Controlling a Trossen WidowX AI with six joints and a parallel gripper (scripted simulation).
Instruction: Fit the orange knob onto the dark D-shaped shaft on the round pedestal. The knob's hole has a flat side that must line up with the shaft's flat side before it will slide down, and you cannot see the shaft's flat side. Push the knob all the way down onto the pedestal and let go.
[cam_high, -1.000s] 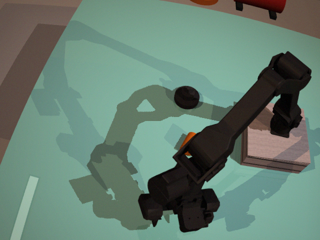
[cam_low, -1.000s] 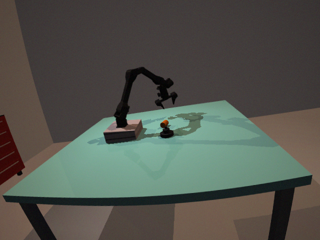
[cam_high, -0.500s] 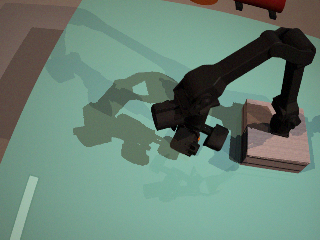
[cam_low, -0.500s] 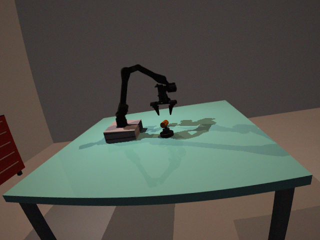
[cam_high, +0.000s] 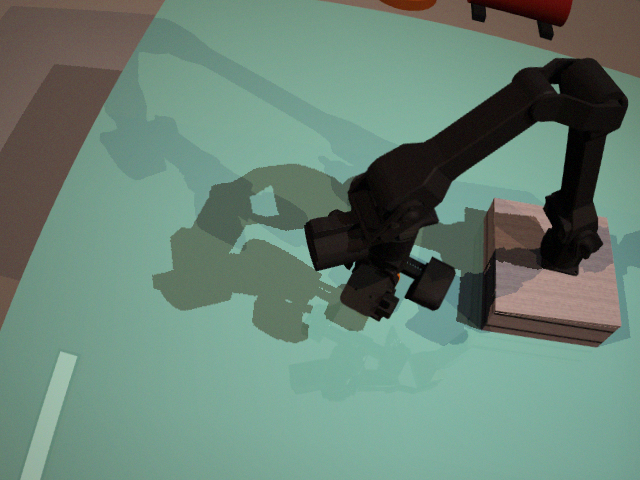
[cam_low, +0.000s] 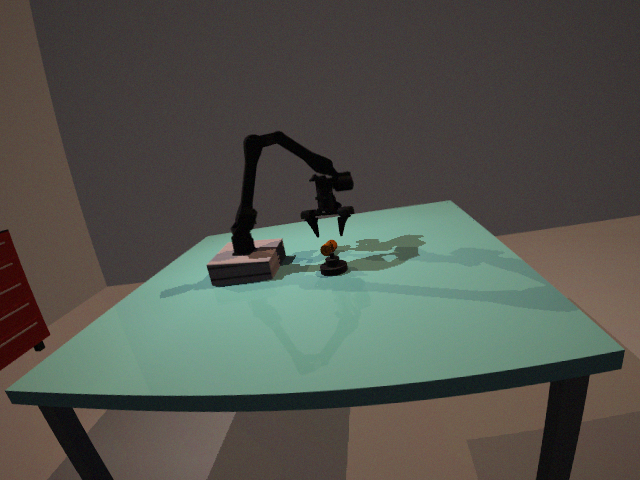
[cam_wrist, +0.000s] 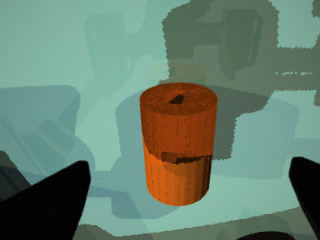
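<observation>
My gripper tip is 1 cm past the orange knob, 1 cm to the left of it and 4 cm above it. Round my gripper tip: dark round pedestal (4 cm ahead, 19 cm to the right, 3 cm below).
</observation>
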